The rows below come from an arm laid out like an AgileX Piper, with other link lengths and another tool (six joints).
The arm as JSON. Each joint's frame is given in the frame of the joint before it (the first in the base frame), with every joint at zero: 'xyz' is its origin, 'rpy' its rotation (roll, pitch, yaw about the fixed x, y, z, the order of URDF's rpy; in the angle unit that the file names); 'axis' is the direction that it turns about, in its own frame. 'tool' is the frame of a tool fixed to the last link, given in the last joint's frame.
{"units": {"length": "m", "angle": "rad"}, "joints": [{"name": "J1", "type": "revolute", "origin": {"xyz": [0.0, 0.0, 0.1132], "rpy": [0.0, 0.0, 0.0]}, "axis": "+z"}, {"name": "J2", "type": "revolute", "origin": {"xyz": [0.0, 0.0, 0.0], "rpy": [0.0, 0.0, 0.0]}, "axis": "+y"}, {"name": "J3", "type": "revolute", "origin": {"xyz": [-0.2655, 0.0, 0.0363], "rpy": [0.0, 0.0, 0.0]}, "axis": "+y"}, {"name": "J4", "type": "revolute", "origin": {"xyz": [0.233, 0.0, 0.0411], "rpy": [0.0, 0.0, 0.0]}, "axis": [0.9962, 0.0, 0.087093]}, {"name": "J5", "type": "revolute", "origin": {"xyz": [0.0, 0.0, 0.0], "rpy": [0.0, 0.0, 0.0]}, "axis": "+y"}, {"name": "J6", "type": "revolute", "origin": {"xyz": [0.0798, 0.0, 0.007], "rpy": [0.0, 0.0, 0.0]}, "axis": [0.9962, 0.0, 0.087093]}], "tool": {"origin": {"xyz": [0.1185, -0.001, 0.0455], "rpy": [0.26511, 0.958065, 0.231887]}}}
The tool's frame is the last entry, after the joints.
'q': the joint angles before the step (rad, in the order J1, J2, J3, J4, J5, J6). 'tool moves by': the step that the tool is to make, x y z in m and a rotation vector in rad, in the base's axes. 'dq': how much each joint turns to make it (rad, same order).
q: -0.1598, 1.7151, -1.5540, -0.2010, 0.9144, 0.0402
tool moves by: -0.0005, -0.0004, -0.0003, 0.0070, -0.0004, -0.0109
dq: 0.0001, 0.0000, -0.0001, 0.0000, 0.0029, 0.0127
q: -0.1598, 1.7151, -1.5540, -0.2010, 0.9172, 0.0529
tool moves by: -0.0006, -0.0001, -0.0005, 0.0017, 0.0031, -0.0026
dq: 0.0000, 0.0000, 0.0000, 0.0000, 0.0038, 0.0022
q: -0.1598, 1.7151, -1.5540, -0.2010, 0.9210, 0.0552
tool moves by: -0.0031, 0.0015, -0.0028, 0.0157, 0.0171, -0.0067
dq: 0.0000, -0.0008, 0.0000, 0.0119, 0.0210, 0.0022
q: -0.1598, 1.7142, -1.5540, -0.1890, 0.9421, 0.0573
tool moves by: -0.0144, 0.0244, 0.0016, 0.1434, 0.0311, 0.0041
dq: 0.0001, -0.0370, 0.0001, 0.1506, 0.0884, -0.0259
